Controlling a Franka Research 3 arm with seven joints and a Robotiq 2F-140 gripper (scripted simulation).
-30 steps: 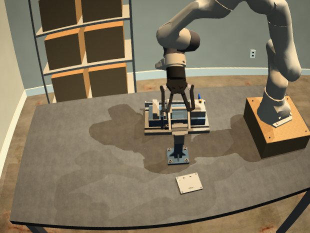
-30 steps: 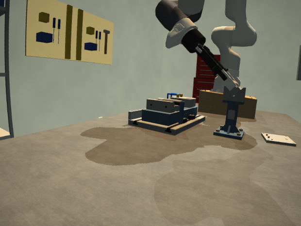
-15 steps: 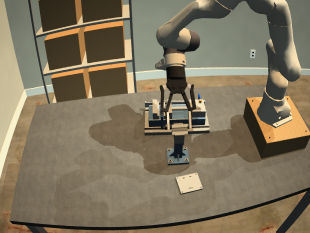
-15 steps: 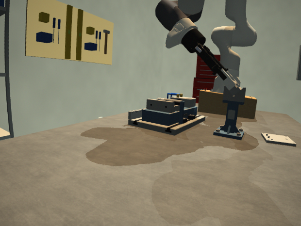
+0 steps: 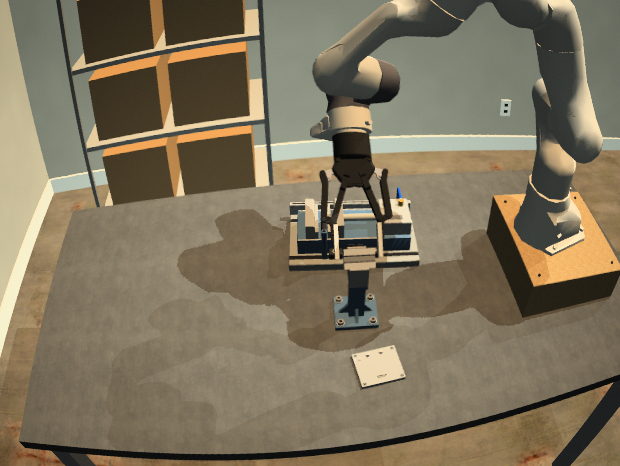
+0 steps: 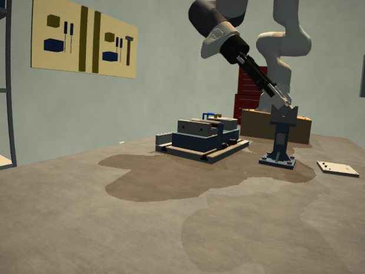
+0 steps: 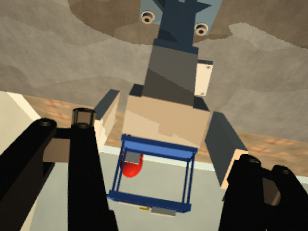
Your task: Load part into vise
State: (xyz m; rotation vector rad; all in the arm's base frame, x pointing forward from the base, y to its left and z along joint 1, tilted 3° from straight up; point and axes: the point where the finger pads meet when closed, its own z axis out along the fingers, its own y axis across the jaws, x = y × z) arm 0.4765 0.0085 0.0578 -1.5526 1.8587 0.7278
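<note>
My hand is 2 cm to the right of the part and 2 cm above it. Round my hand: moving jaw (1 cm behind, 21 cm to the right, 10 cm below); work stop rod (3 cm ahead, 17 cm to the right, 9 cm below); cylinder rod (6 cm behind, 20 cm to the right, 10 cm below).
</note>
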